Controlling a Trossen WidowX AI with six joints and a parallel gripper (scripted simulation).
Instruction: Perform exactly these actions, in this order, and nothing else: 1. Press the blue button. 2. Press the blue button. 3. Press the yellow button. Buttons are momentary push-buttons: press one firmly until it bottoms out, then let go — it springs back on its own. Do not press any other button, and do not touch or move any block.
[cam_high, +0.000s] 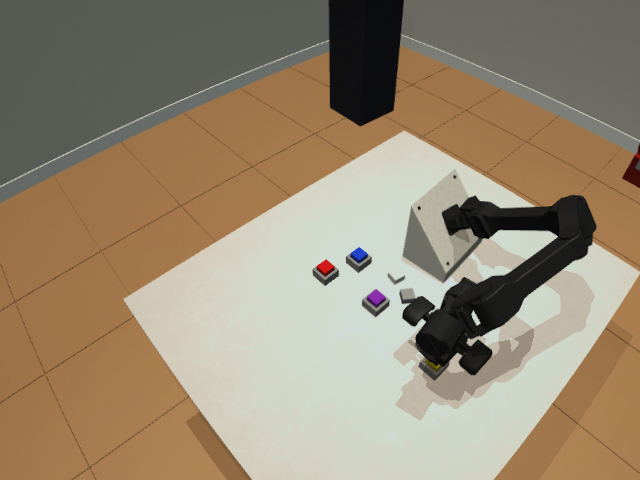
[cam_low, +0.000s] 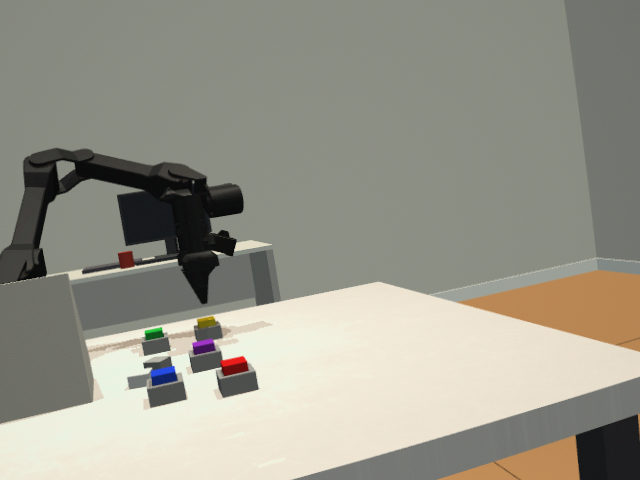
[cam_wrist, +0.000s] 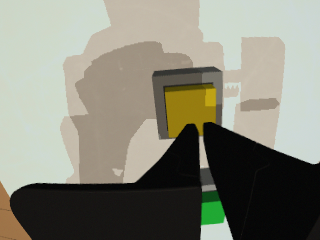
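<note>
Now: the yellow button 4 cm below my gripper tip. The rest, counted from my gripper tip: green button (10 cm behind, 4 cm below, 2 cm to the right); then blue button (33 cm to the right, 8 cm behind, 4 cm below); then purple button (21 cm to the right, 4 cm below, 2 cm behind).
</note>
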